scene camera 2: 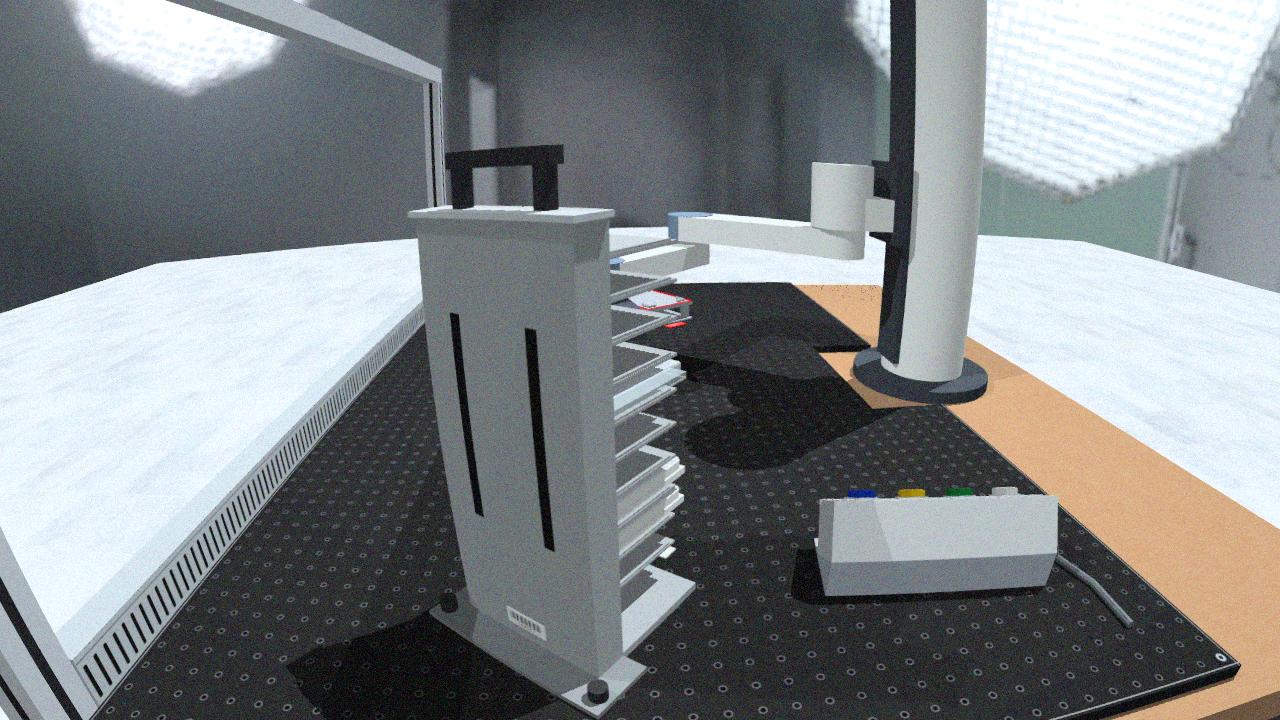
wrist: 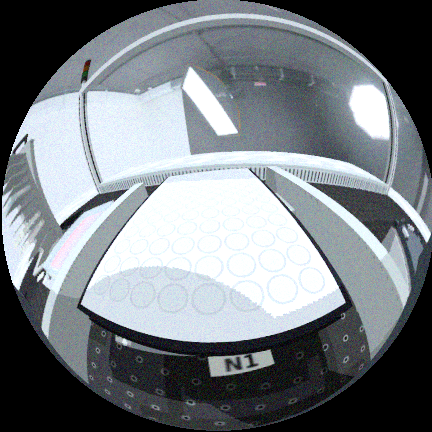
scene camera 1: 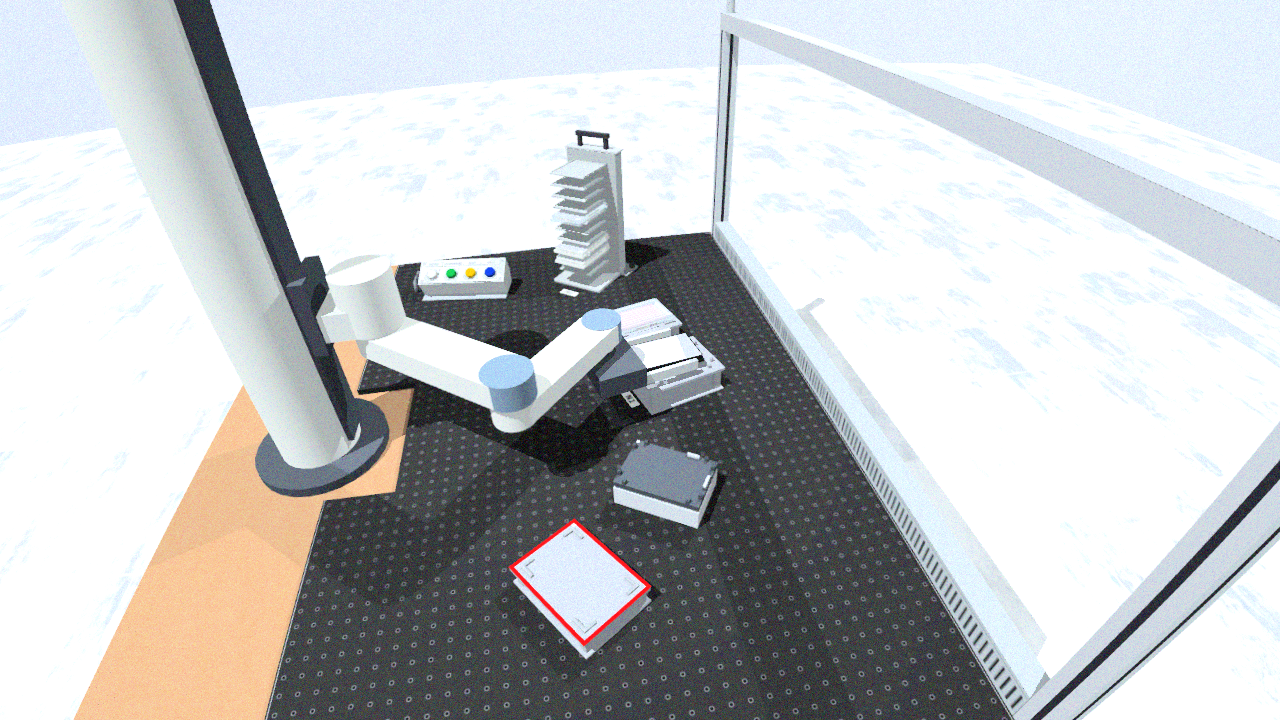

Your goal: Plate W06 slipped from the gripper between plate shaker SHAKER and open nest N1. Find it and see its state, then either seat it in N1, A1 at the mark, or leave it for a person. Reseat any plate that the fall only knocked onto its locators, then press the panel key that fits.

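Pixels of known places: gripper, fingertip midpoint: (wrist: 204, 182) (scene camera 1: 682, 347); arm's base, origin of the base link: (scene camera 2: 919, 377) (scene camera 1: 325, 447).
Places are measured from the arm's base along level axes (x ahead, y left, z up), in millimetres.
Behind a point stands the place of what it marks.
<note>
My gripper (scene camera 1: 680, 352) {y 46, x 711, z 96 mm} (wrist: 204, 182) {y 46, x 711, z 96 mm} is shut on a white plate (scene camera 1: 664, 353) {y 28, x 670, z 100 mm} (wrist: 215, 250), one finger along each long side. The plate looks level, with rows of round wells and a dark lower edge; no W06 label or A1 mark is legible. It is over the grey nest N1 (scene camera 1: 687, 392) {y 1, x 711, z 18 mm}; a gap or contact between them cannot be made out. The N1 label (scene camera 1: 630, 400) {y 3, x 597, z 15 mm} (wrist: 241, 362) {y 8, x 598, z 15 mm} lies on the near side. A box with a dark top (scene camera 1: 666, 472) {y -241, x 616, z 68 mm}, apparently the shaker, stands apart from the nest. The tower hides the gripper in scene camera 2.
A pink-topped plate (scene camera 1: 646, 317) {y 192, x 666, z 79 mm} (wrist: 75, 240) {y 171, x 639, z 80 mm} sits close beside N1. A red-outlined pad (scene camera 1: 580, 582) {y -403, x 460, z 53 mm} stands beyond the dark-topped box. The shelf tower (scene camera 1: 611, 210) {y 523, x 641, z 193 mm} (scene camera 2: 519, 402) {y 592, x 602, z 229 mm} and key panel (scene camera 1: 465, 284) {y 479, x 256, z 54 mm} (scene camera 2: 935, 546) {y 554, x 273, z 61 mm} stand at the other end. A framed clear screen (scene camera 1: 726, 134) {y 685, x 984, z 317 mm} runs along one side.
</note>
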